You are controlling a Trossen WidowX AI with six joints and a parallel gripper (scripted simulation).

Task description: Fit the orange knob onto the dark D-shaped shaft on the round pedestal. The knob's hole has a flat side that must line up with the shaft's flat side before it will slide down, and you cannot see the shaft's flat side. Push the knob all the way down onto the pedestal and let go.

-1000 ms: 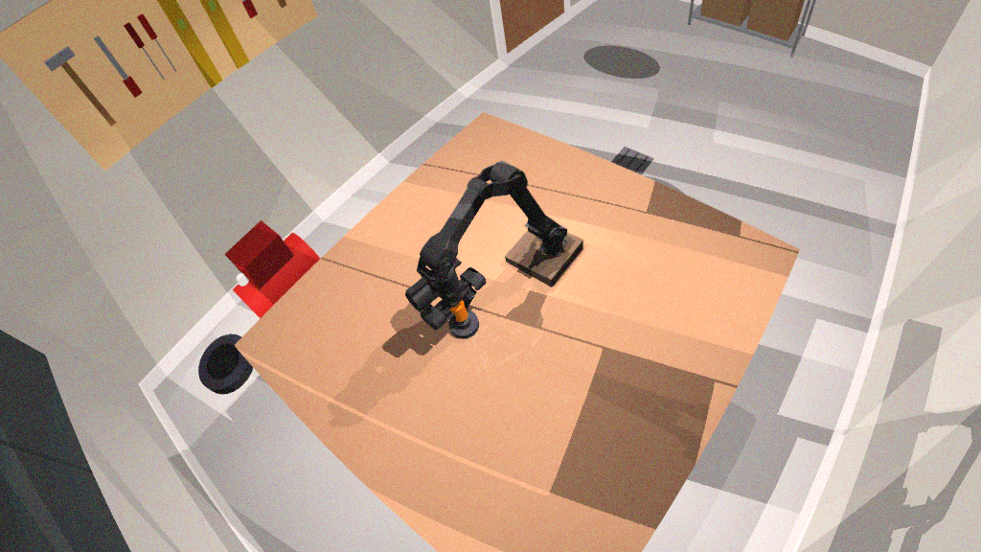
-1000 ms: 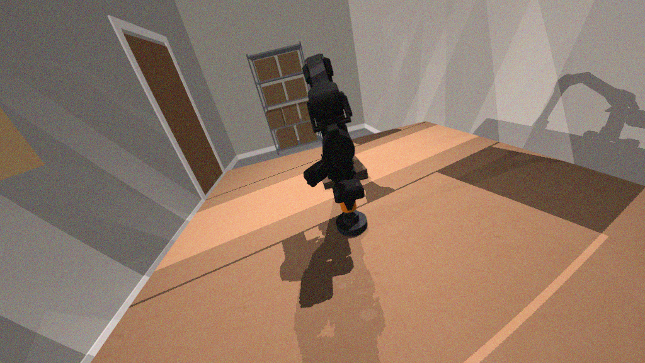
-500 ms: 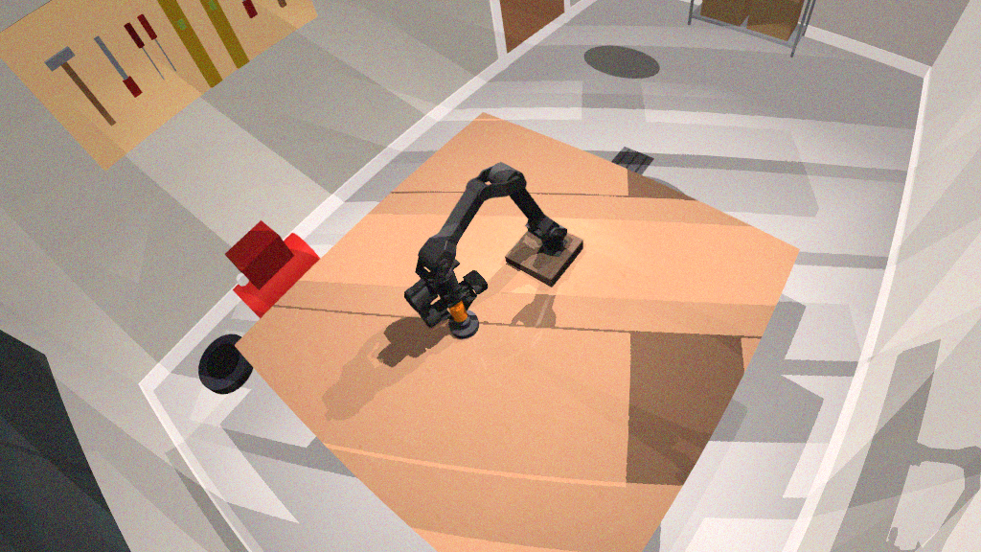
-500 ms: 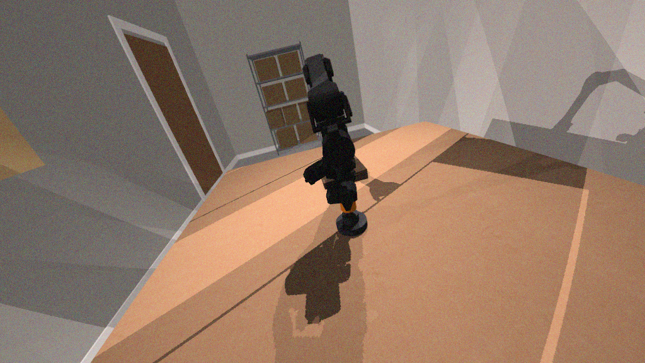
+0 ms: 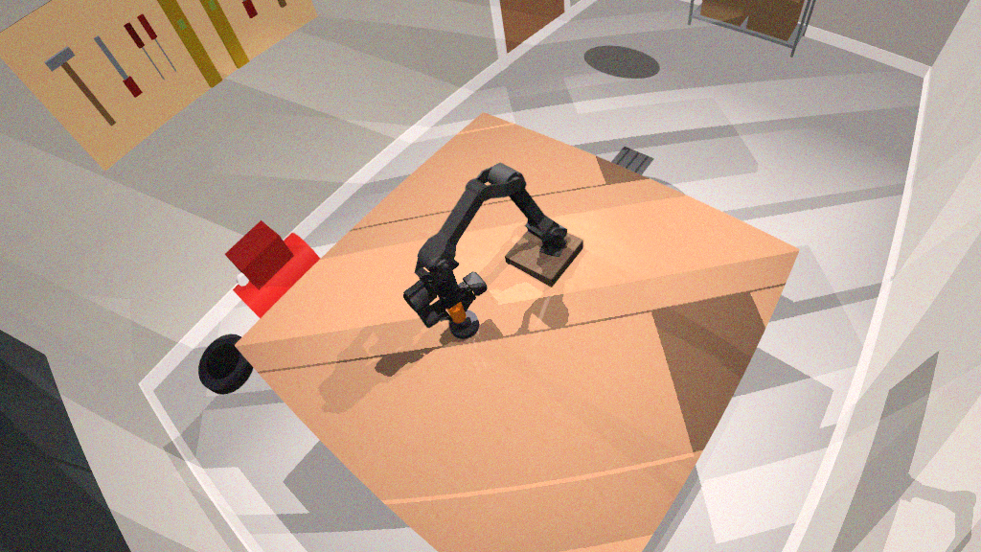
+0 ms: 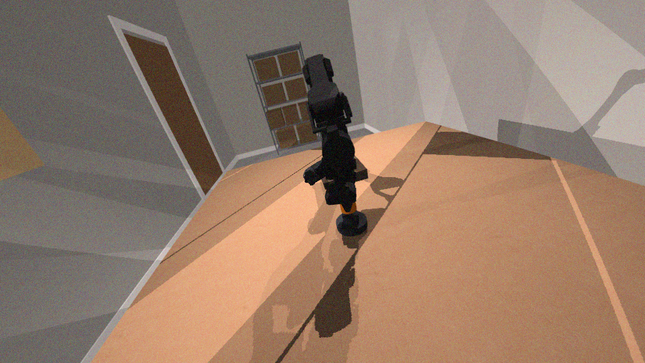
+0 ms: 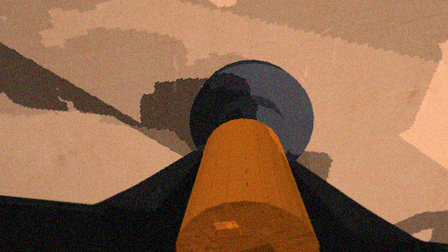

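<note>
Right now my gripper tip is 4 cm above the dark round pedestal. Round my gripper tip: orange knob: 2 cm above.
</note>
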